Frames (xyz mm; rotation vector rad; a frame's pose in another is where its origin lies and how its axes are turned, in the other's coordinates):
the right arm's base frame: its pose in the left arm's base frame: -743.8 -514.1 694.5 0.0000 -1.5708 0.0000
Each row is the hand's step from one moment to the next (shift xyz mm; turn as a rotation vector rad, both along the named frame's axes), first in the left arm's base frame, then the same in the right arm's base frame.
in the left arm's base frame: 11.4 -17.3 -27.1 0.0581 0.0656 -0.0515
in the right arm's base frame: -27.1 -17.3 -11.4 -0.0515 0.0656 -0.0581
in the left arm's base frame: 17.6 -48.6 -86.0 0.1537 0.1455 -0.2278
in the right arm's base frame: -86.0 -48.6 -17.6 -0.2278 0.1455 -0.1537
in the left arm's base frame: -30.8 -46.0 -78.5 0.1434 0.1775 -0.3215
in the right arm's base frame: -78.5 -46.0 30.8 -0.3215 0.1775 -0.1434
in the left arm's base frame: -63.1 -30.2 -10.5 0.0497 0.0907 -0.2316
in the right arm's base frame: -10.5 -30.2 63.1 -0.2316 0.0907 -0.0497
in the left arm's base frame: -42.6 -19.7 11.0 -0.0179 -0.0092 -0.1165
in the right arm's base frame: 11.0 -19.7 42.6 -0.1165 -0.0092 0.0179
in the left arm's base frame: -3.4 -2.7 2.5 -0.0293 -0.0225 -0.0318
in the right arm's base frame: 2.5 -2.7 3.4 -0.0318 -0.0225 0.0293
